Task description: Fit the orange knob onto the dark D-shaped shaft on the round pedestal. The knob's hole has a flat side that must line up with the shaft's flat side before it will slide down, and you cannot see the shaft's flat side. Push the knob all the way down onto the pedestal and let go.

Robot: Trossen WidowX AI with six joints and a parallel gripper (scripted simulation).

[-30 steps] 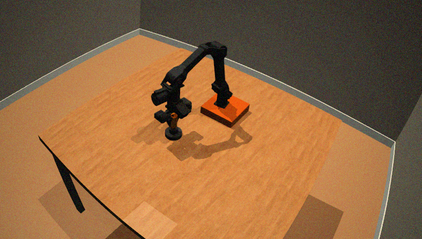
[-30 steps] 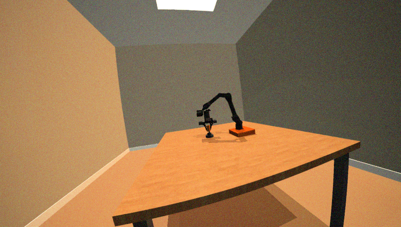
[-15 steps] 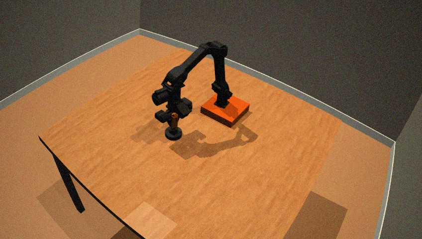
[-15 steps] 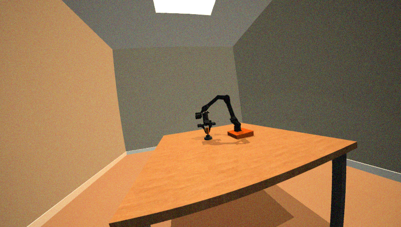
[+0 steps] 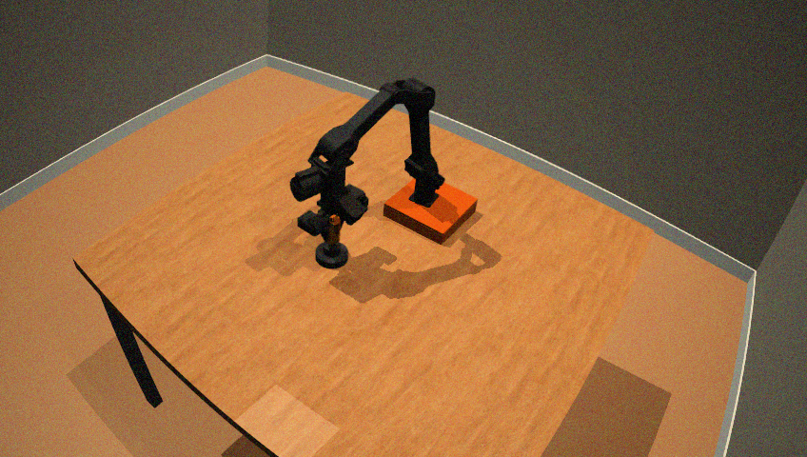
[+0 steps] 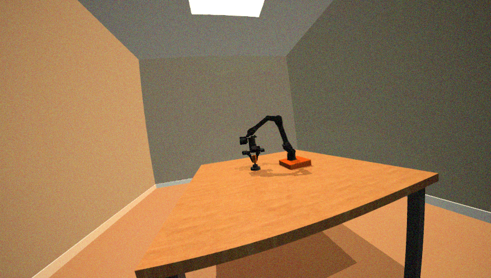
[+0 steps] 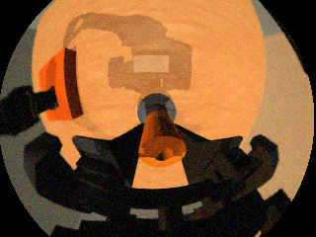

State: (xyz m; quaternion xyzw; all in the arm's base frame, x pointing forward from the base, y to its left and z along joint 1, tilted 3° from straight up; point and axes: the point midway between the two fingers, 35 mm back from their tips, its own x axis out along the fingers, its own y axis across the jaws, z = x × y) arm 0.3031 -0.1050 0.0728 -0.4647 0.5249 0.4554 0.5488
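Right now the orange knob is 20 mm above my gripper tip. From my gripper tip the other things lie so: round pedestal (40 mm below).
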